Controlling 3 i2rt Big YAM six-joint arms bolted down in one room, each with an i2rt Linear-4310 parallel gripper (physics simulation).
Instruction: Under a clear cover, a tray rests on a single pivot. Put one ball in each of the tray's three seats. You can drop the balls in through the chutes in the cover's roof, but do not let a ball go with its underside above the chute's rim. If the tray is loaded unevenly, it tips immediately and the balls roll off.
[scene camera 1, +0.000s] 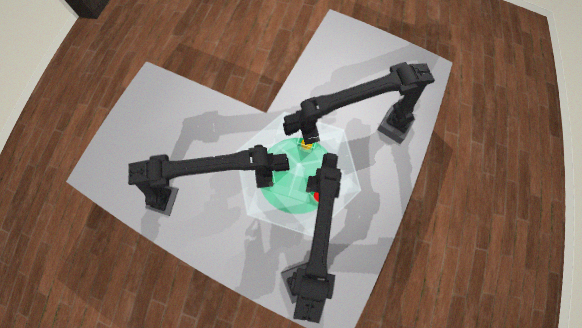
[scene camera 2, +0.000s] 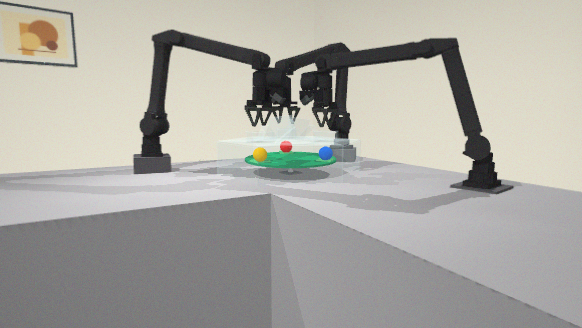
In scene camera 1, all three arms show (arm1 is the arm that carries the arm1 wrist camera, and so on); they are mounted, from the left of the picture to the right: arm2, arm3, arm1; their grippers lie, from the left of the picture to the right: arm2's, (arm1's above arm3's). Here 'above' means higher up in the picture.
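Observation:
The green tray (scene camera 1: 285, 200) (scene camera 2: 291, 163) is under the clear cover (scene camera 1: 353, 185) (scene camera 2: 229, 155) on its pivot (scene camera 2: 290, 171). It looks tilted in scene camera 2, near edge lower. A yellow ball (scene camera 1: 306, 145) (scene camera 2: 260, 154), a red ball (scene camera 1: 317, 197) (scene camera 2: 286, 146) and a blue ball (scene camera 2: 325, 153) rest on it, spread apart; in scene camera 1 the blue one is hidden. Grippers of arm1 (scene camera 1: 311, 142), arm2 (scene camera 1: 264, 186) and arm3 (scene camera 1: 311, 185) are over the cover. In scene camera 2 the left (scene camera 2: 259, 124), middle (scene camera 2: 286, 121) and right (scene camera 2: 325, 125) grippers look open and empty, above the tray.
The three arms reach inward from bases around the grey table (scene camera 1: 115, 125) (scene camera 2: 125, 200) and crowd together over the cover roof. The chutes (scene camera 2: 287, 130) rise from the roof close beneath the fingers. A notch cuts into the table edge behind the cover in scene camera 1.

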